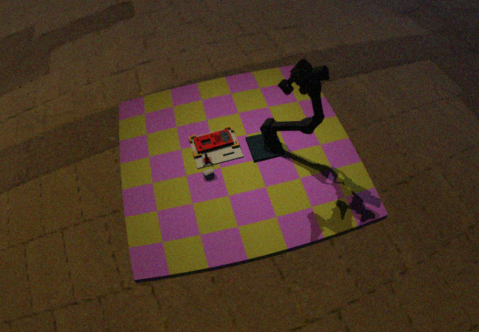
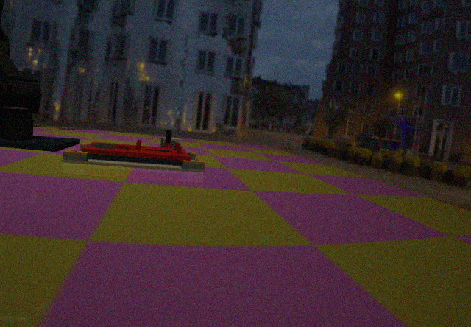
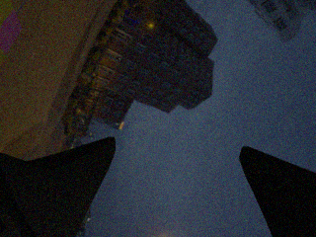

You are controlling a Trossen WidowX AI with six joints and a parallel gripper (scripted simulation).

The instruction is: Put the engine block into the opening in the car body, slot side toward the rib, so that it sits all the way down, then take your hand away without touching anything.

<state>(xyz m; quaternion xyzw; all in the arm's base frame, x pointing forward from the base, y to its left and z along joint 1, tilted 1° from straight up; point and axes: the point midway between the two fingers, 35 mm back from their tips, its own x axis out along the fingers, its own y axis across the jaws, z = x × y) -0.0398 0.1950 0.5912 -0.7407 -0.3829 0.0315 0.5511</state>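
My gripper tip is now 600 mm above the engine block, 370 mm short of it and 40 mm to the left of it. From my gripper tip the other things lie so: fixture plate 600 mm below, 330 mm ahead, 240 mm to the right.
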